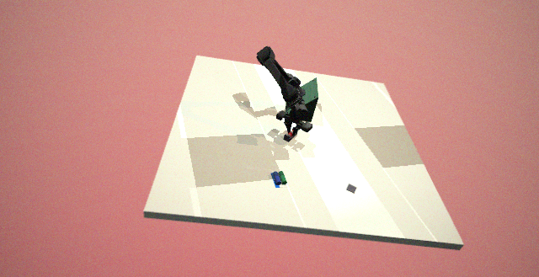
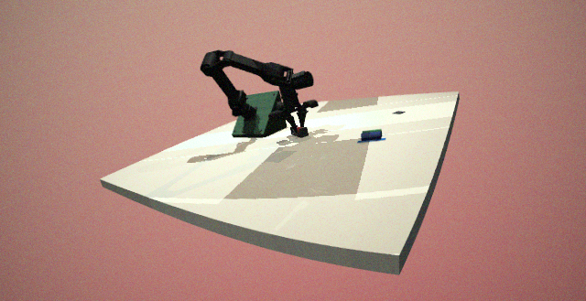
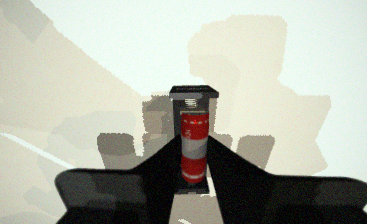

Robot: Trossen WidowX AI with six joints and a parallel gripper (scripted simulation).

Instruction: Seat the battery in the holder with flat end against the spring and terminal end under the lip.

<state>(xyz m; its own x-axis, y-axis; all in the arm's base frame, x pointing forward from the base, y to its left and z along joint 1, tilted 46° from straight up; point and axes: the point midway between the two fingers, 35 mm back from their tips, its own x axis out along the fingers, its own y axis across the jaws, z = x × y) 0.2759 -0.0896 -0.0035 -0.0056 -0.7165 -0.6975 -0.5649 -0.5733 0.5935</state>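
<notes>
My gripper tip is 1 cm below the battery.
</notes>
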